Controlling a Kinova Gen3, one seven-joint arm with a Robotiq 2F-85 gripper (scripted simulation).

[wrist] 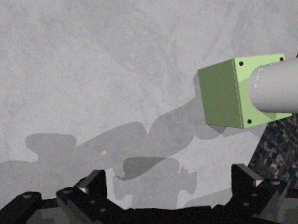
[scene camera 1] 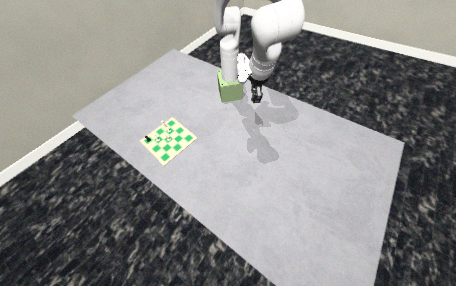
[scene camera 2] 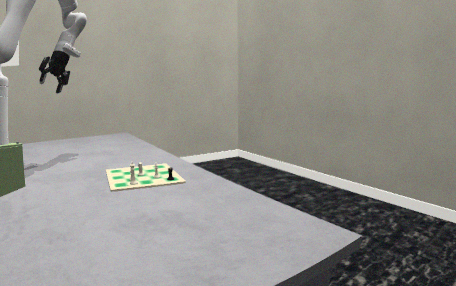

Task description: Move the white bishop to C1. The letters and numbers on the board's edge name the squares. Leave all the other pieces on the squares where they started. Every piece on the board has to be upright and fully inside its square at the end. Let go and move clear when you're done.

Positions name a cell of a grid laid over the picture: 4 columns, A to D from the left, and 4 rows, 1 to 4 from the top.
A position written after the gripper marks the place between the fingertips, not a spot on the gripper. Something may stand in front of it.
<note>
In view: the gripper (scene camera 2: A2).
The gripper is seen too in the wrist view (wrist: C4).
</note>
